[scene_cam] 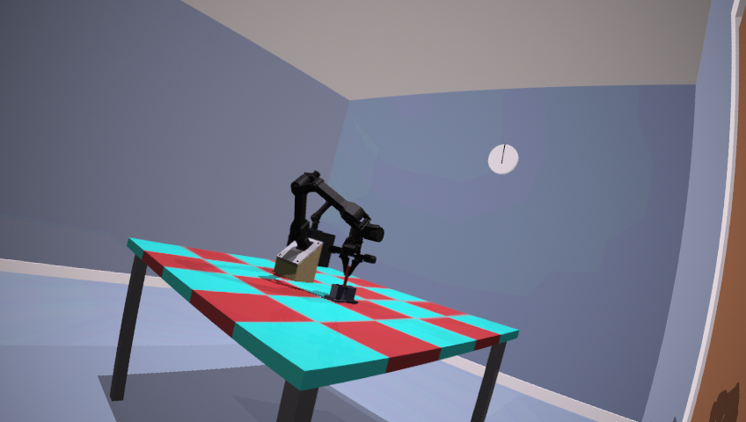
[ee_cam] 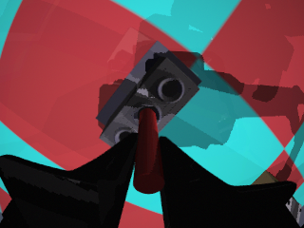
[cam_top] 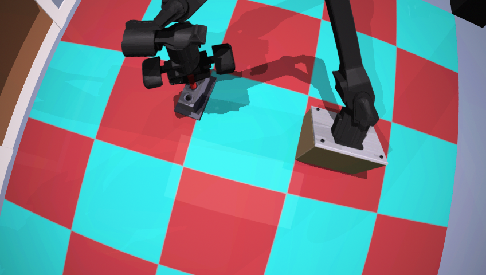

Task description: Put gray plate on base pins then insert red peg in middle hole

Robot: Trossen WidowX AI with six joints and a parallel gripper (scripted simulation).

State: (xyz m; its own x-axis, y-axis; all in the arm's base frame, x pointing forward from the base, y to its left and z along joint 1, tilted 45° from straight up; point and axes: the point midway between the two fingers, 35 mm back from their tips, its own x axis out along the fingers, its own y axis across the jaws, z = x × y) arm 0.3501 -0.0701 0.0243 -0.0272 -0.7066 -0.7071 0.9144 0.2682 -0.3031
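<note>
Right now my gripper tip is 50 mm above the gray plate. Round my gripper tip: dark base: 90 mm below; red peg: right at my gripper tip.
</note>
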